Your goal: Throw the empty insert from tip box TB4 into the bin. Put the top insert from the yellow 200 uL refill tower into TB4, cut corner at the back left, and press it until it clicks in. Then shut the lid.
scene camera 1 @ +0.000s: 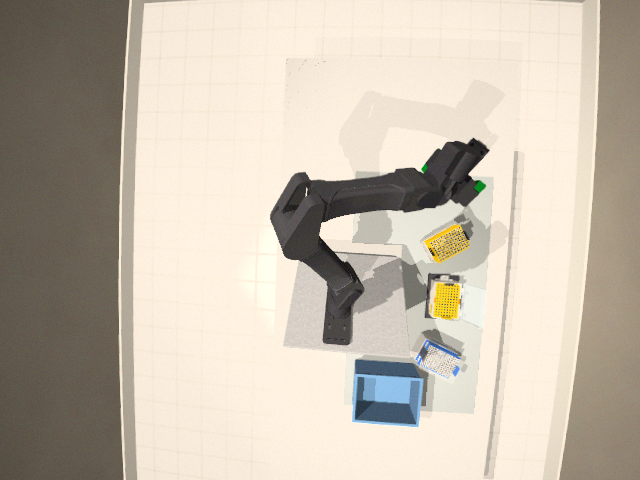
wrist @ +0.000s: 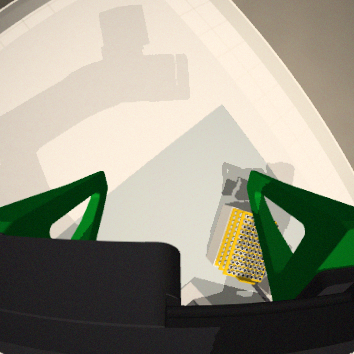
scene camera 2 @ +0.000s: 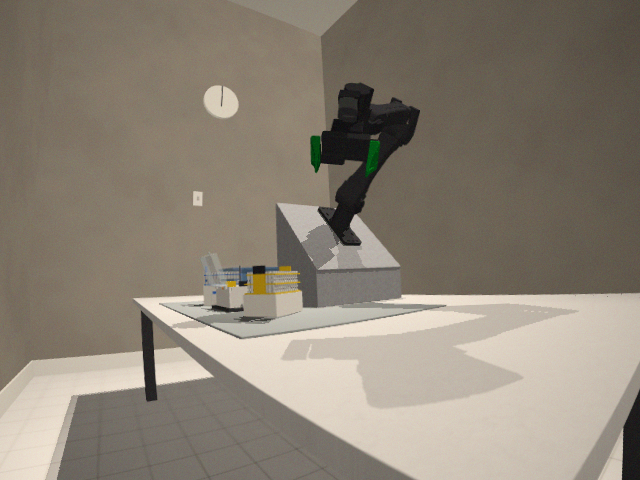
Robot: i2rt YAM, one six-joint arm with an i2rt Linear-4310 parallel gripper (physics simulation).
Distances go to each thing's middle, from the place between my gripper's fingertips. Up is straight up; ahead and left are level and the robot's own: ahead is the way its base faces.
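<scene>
Distances are counted from my hand. Yellow insert full of tips [scene camera 1: 452, 242]: 200 mm below, 50 mm ahead, 190 mm to the right; clear lid [scene camera 1: 473, 304]: 170 mm below, 140 mm ahead, 380 mm to the right; blue bin [scene camera 1: 386, 393]: 210 mm below, 110 mm behind, 710 mm to the right; blue-and-white tip box [scene camera 1: 431, 355]: 210 mm below, 50 mm ahead, 580 mm to the right.
</scene>
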